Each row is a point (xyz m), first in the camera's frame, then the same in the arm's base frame.
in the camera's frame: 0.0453 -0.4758 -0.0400
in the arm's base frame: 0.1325 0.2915 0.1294
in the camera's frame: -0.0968 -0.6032 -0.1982
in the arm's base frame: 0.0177 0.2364 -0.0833
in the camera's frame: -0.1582 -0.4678 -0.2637
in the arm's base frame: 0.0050 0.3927 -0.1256
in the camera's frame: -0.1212 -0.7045 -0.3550
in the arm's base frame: 0.0184 0.1758 -0.2615
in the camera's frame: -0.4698 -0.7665 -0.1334
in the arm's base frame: -0.3832 0.1644 -0.1472
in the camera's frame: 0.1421 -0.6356 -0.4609
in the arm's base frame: 0.3090 0.1938 -0.2845
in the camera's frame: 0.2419 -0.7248 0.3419
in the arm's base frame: 0.1617 -0.0662 0.4725
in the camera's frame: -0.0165 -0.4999 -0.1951
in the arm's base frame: 0.1128 0.3133 -0.0367
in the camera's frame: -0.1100 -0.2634 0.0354
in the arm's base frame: 0.0075 0.5185 0.2175
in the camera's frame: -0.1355 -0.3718 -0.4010
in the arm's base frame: 0.0836 0.5037 -0.2261
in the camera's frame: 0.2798 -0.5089 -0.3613
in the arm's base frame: 0.4358 0.2603 -0.1282
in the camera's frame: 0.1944 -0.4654 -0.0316
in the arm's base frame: 0.2723 0.2618 0.1738
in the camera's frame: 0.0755 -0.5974 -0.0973
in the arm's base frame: 0.1528 0.1791 0.0523
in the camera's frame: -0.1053 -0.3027 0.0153
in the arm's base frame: 0.0097 0.4838 0.1900
